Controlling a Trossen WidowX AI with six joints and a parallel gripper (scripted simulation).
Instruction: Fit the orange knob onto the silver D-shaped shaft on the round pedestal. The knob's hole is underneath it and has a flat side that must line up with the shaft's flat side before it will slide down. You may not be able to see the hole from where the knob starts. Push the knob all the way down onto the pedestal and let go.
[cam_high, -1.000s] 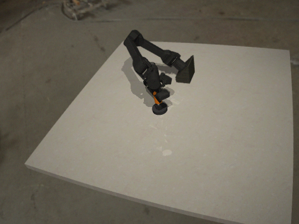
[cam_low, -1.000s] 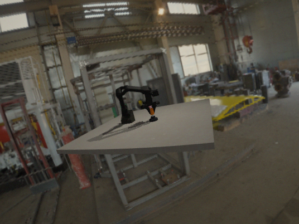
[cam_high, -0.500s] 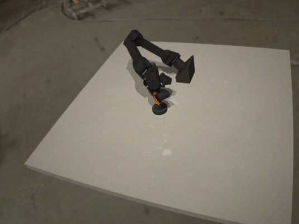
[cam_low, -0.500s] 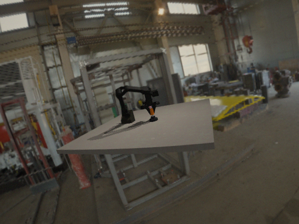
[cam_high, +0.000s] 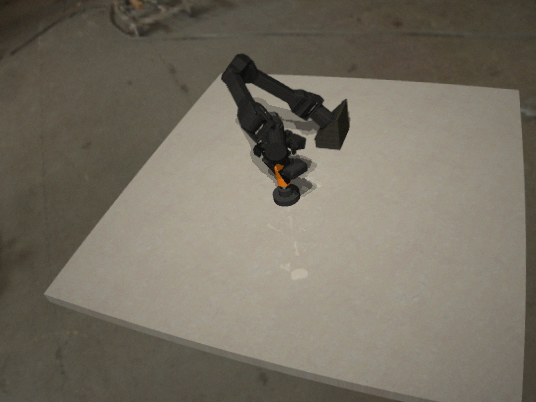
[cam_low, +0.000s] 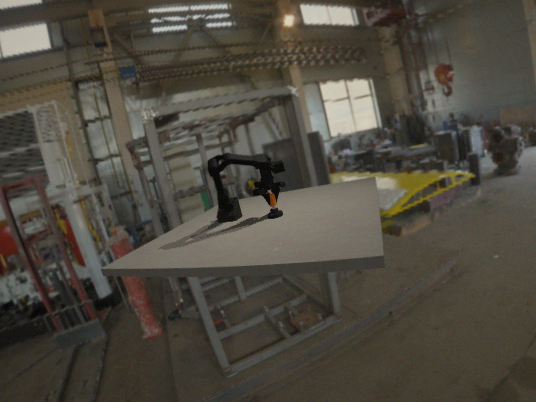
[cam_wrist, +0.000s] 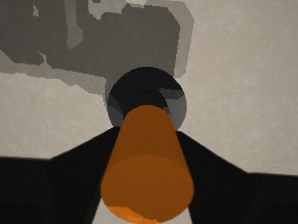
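Right now the orange knob is 30 mm above my gripper tip. From my gripper tip the other things lie so: round pedestal 40 mm below.
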